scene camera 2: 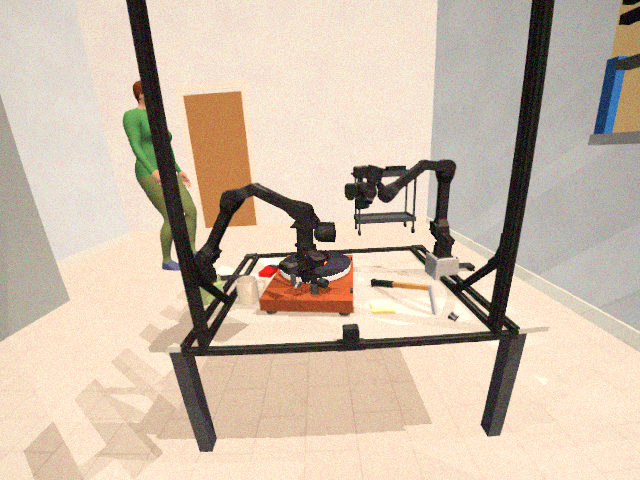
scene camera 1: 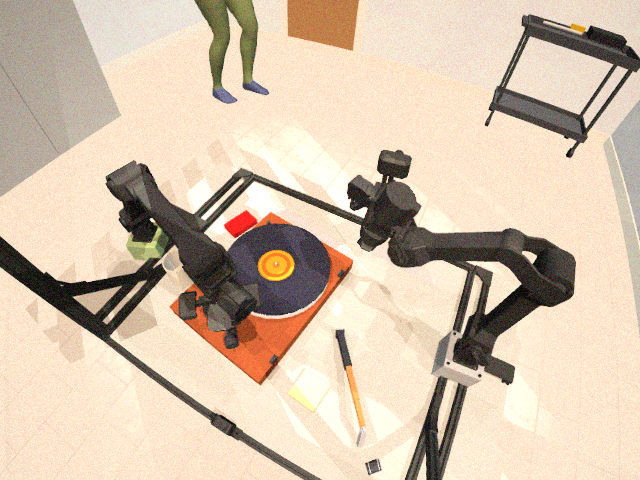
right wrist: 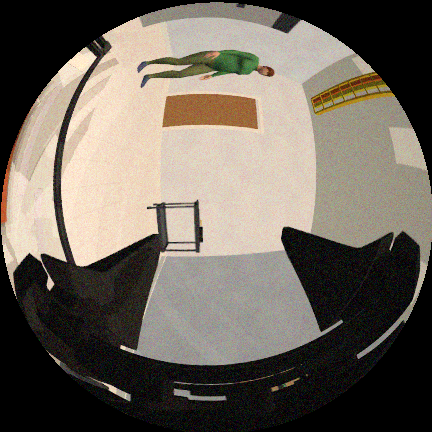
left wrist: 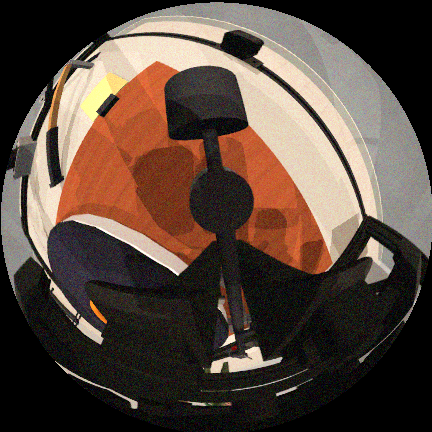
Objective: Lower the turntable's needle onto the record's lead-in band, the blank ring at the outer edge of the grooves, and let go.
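Places are measured from the left arm's base along level axes (x ahead, y up, z right), in centimetres.
Pixels of known places: left gripper, fingertip midpoint: (scene camera 2: pixel 306 283); right gripper, fingertip midpoint: (right wrist: pixel 222 237); left arm's base, origin of the base link: (scene camera 1: pixel 145 233); right arm's base, origin of the base link: (scene camera 2: pixel 442 255) (scene camera 1: pixel 466 354).
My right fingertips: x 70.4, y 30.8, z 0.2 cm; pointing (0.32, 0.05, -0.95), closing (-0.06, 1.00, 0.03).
Note:
Ahead of a thing's pixels: the offset from my right fingertips to its top centre. "pt": to the spot under its first point.
An orange-red turntable (scene camera 1: pixel 289 343) (scene camera 2: pixel 330 303) (left wrist: pixel 105 155) carries a dark record {dz +9.3, dx -27.8, dy -29.3 cm} (scene camera 1: pixel 310 281) (scene camera 2: pixel 338 266) (left wrist: pixel 85 255) with an orange label. In the left wrist view, the black tonearm runs from a cylindrical counterweight {dz +32.4, dx -35.7, dy -25.5 cm} (left wrist: pixel 206 102) over its round pivot {pt dz +28.6, dx -37.2, dy -26.3 cm} (left wrist: pixel 221 200) and down between the fingers. My left gripper (scene camera 1: pixel 219 316) (scene camera 2: pixel 305 280) (left wrist: pixel 226 246) points down over the turntable beside the record, shut on the tonearm. The needle is hidden, so its place over the lead-in band cannot be told. My right gripper (scene camera 1: pixel 381 202) (scene camera 2: pixel 363 186) is open and empty, raised beyond the turntable's right side.
A red box {dz -11.5, dx -42.8, dy -36.5 cm} (scene camera 1: pixel 240 223) (scene camera 2: pixel 267 270) lies by the turntable's back left. A pale cup {pt dz +8.0, dx -60.3, dy -34.6 cm} (scene camera 1: pixel 171 264) (scene camera 2: pixel 247 290) stands at its left, near the left arm. A hammer (scene camera 1: pixel 353 382) and a yellow note pad {dz +40.2, dx -17.0, dy -37.4 cm} (scene camera 1: pixel 305 396) (scene camera 2: pixel 382 307) lie at its right. Black rails surround the table.

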